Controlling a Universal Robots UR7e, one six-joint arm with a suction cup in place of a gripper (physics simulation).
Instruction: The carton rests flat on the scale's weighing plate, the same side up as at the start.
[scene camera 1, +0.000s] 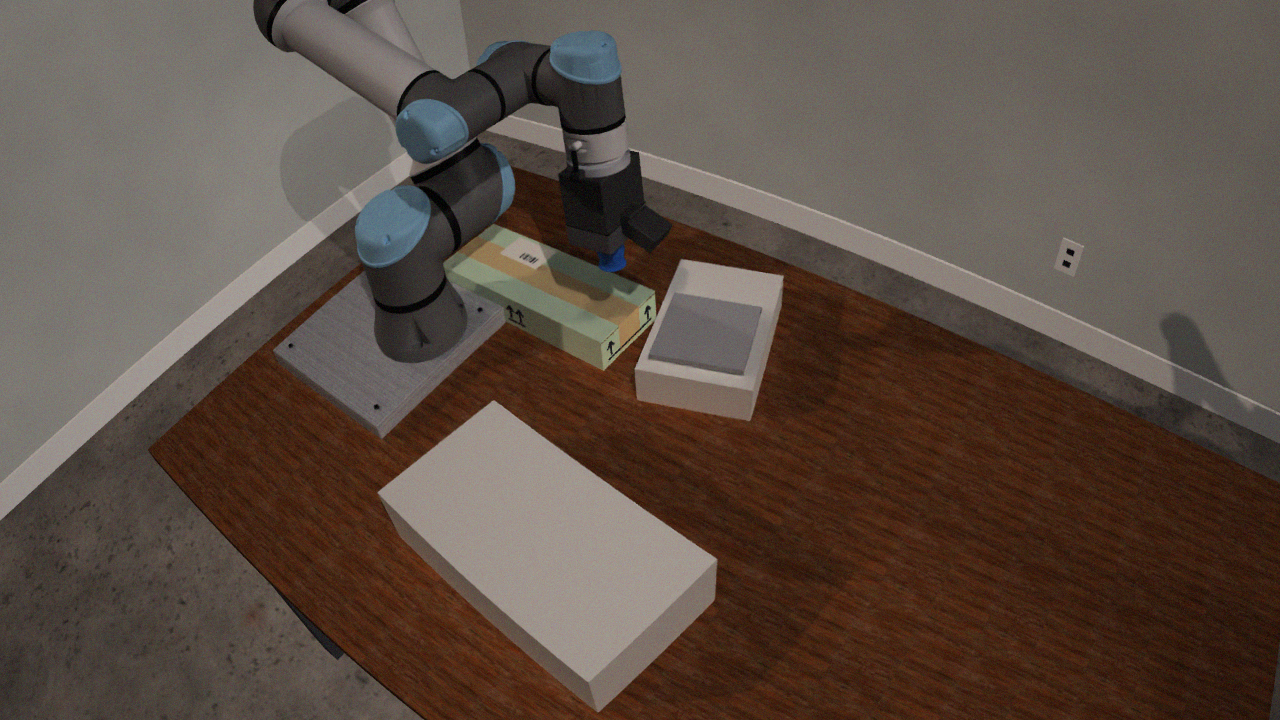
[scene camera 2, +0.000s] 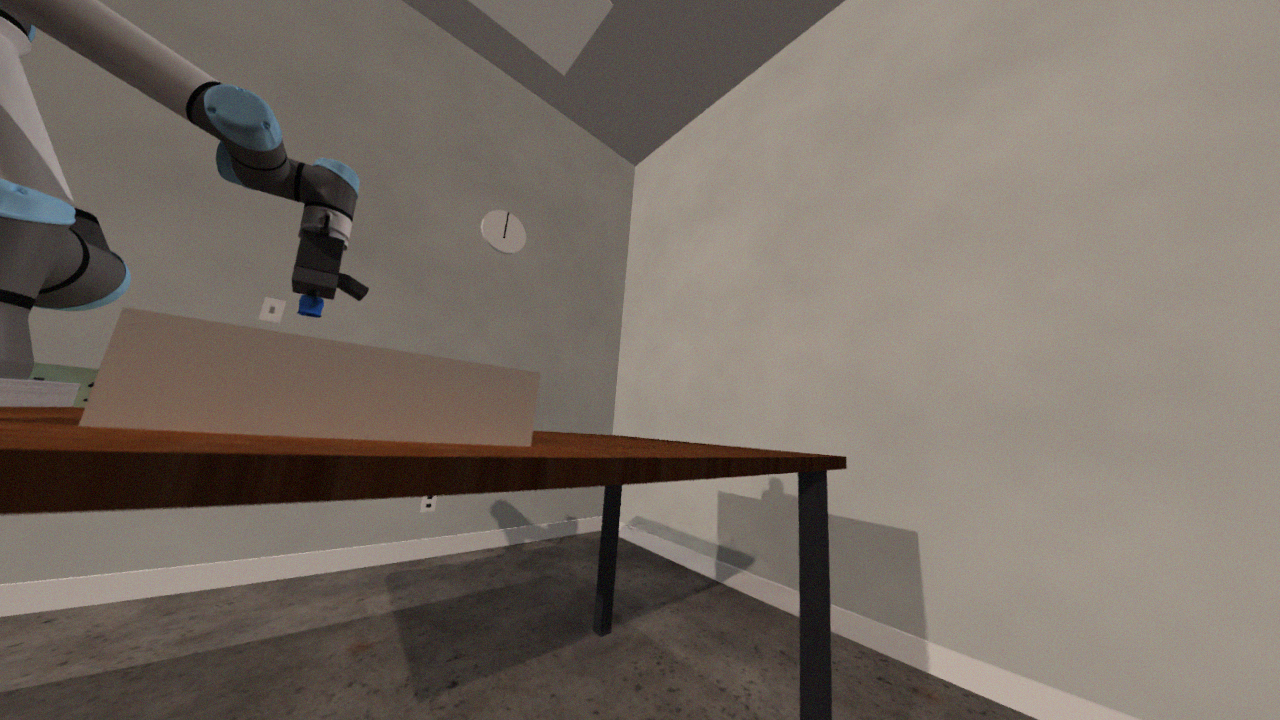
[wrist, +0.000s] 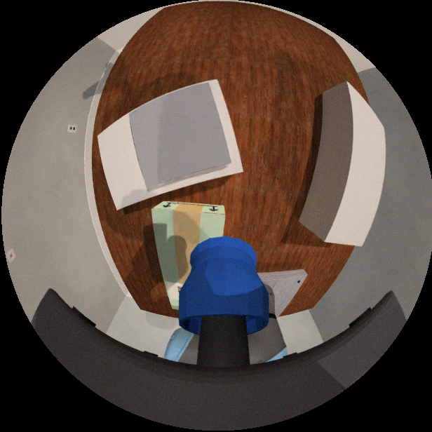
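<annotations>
A large white block and a white scale show in scene camera 1 and in the wrist view. The large white block also shows in scene camera 2 (165, 372); scene camera 2 does not show the white scale, hidden by the large white block. Large white block (scene camera 1: 551, 446) and (wrist: 346, 185): the same spot. White scale (scene camera 1: 695, 335) and (wrist: 185, 136): the same spot.
</annotations>
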